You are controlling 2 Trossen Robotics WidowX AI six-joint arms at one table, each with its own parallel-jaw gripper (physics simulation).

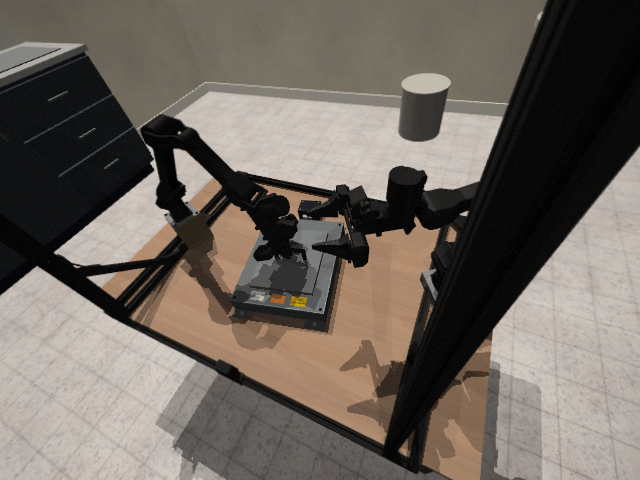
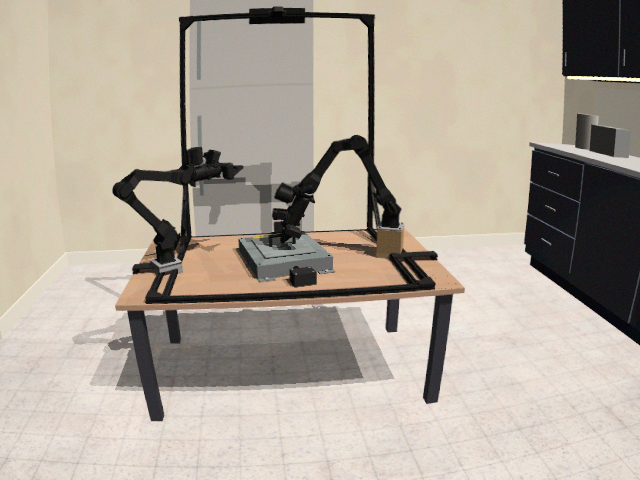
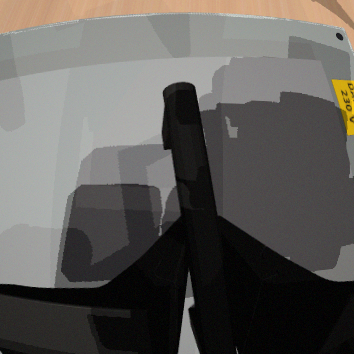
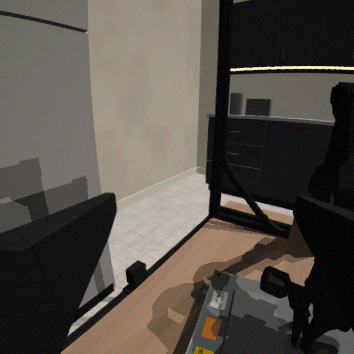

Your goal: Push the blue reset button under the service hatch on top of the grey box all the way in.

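The grey box (image 1: pixel 242 305) (image 2: pixel 294 266) (image 3: pixel 260 32) (image 4: pixel 241 290) sits on the table. Its service hatch (image 1: pixel 289 279) (image 3: pixel 280 190) lies flat or nearly flat on top, with a black bar handle (image 3: pixel 187 135) standing up from it. My left gripper (image 1: pixel 285 251) (image 2: pixel 285 239) (image 3: pixel 199 223) is low over the hatch, shut on the handle, one finger on each side of the bar. The blue reset button does not show; the hatch covers the area under it. My right gripper (image 1: pixel 312 230) (image 2: pixel 241 173) (image 4: pixel 206 203) is open and empty, raised high beside the box.
A small black block (image 1: pixel 310 207) (image 2: pixel 303 276) stands beside the box's edge. Yellow (image 1: pixel 298 301) and orange (image 1: pixel 277 298) labels lie along one edge of the box top. A black frame (image 2: pixel 371 103) rises around the table (image 2: pixel 217 289).
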